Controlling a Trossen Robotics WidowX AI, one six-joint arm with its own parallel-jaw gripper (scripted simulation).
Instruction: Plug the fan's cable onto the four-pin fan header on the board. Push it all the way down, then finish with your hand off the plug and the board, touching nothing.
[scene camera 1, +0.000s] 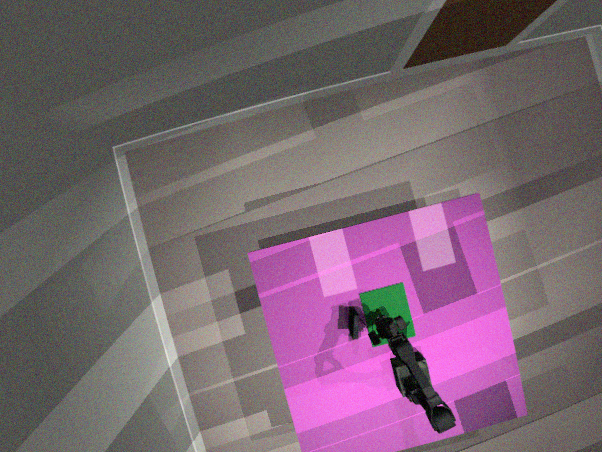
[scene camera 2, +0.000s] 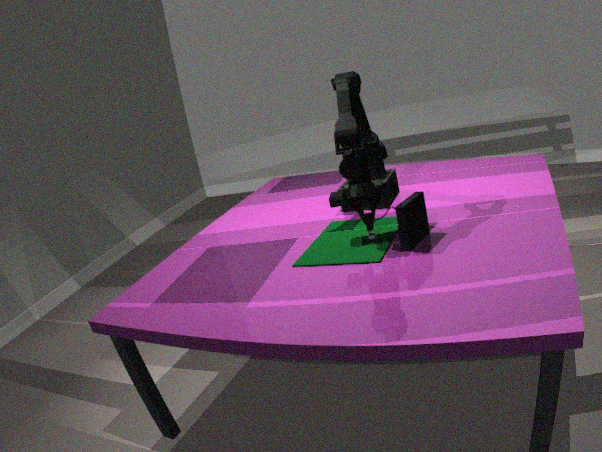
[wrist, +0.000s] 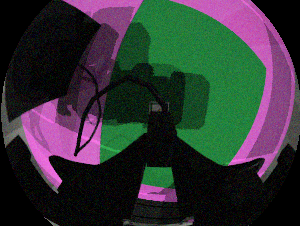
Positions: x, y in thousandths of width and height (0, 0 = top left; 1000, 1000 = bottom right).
In view: my gripper (scene camera 2: 614, 494), a black fan (scene camera 2: 684, 472) and a green board (scene camera 2: 572, 537).
My gripper also shows in the wrist view (wrist: 532, 613). The green board also shows in scene camera 1 (scene camera 1: 650, 667) and in the wrist view (wrist: 715, 365).
